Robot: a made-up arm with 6 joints.
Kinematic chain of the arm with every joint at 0, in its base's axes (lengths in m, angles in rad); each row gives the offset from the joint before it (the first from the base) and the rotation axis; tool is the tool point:
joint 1: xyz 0 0 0.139 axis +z
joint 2: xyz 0 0 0 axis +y
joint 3: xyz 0 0 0.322 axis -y
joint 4: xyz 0 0 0 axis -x
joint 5: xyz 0.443 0 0 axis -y
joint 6: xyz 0 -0.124 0 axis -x
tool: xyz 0 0 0
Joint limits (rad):
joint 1: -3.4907..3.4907
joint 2: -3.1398..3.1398
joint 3: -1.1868..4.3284
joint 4: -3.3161..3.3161
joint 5: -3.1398..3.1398
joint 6: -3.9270..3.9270
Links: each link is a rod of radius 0.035 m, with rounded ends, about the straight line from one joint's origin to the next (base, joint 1, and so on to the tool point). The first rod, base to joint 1, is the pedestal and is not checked.
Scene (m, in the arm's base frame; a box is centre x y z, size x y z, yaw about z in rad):
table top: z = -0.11
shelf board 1: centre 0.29 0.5 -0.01 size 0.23 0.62 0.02 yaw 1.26
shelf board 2: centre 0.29 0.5 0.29 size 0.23 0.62 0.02 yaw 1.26
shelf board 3: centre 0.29 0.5 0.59 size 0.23 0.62 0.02 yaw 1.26
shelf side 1: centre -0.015 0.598 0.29 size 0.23 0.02 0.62 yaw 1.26
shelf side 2: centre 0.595 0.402 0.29 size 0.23 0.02 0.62 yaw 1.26
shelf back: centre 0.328 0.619 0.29 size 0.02 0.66 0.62 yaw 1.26
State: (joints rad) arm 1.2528 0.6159 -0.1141 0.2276 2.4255 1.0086
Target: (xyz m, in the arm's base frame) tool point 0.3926 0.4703 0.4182
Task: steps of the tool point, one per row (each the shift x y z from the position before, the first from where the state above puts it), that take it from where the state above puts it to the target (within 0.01 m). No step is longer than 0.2 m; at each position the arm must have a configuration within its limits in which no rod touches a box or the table.
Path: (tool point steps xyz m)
1: -0.0218 -0.0688 0.0104
2: -0.0240 -0.0746 0.0002
3: -0.0254 -0.0782 -0.0106
4: 0.0627 0.0134 0.1342
5: 0.0365 -0.0489 0.1567
6: 0.0358 0.0836 0.0216
7: 0.0285 0.0875 -0.0002
8: 0.0183 0.0861 -0.0214

